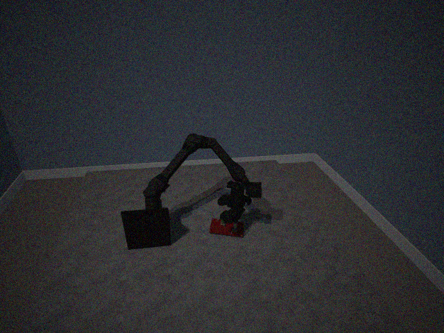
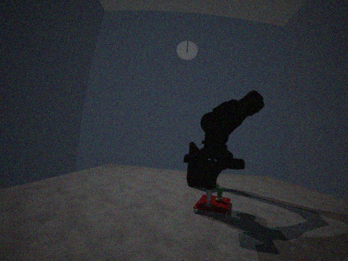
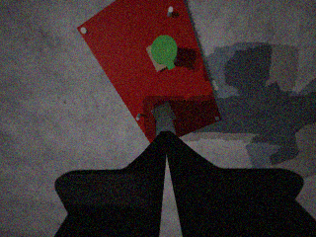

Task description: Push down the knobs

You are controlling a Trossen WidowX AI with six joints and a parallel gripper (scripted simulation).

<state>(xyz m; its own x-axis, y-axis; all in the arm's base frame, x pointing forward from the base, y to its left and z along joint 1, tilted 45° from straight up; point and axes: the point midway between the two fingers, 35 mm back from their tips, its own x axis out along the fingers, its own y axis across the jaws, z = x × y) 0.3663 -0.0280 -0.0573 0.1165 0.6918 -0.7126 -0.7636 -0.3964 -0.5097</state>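
Now: the green knob 50 mm to the left of my gripper tip, 40 mm behind it and 20 mm below it. The rest, counted from my gripper tip: grey knob 10 mm below.
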